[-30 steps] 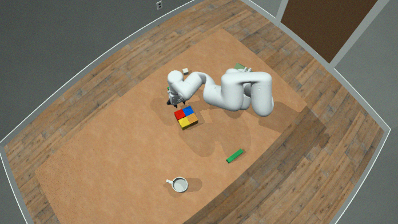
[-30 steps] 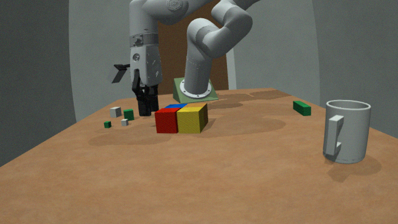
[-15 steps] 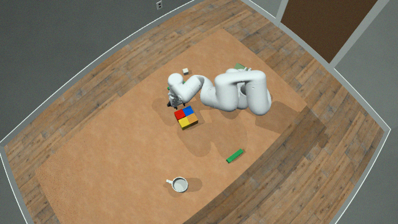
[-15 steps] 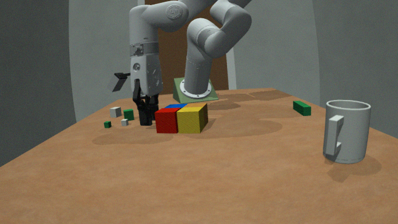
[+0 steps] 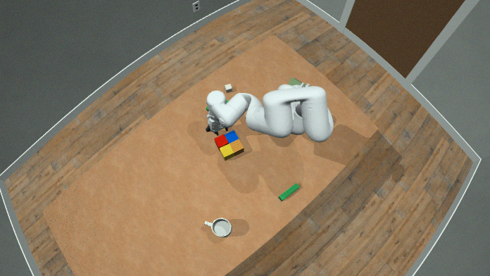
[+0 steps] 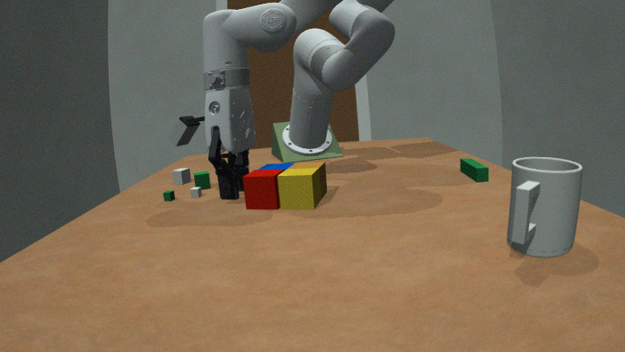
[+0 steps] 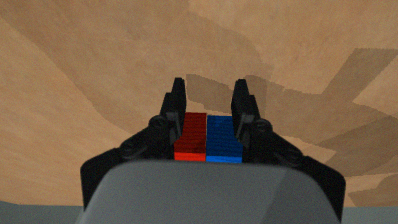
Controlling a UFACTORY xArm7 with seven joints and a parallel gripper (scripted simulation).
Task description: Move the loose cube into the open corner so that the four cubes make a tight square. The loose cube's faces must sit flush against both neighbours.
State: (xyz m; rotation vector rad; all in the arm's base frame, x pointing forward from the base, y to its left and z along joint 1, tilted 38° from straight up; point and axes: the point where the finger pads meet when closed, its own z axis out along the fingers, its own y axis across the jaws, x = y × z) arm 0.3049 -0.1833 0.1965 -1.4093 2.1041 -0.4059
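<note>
Right now my hand is 5 cm short of the red cube and 5 cm to the right of it. Also, from my hand: yellow cube (6 cm ahead, 10 cm to the left); then orange cube (2 cm ahead, 12 cm to the left); then blue cube (7 cm to the left).
</note>
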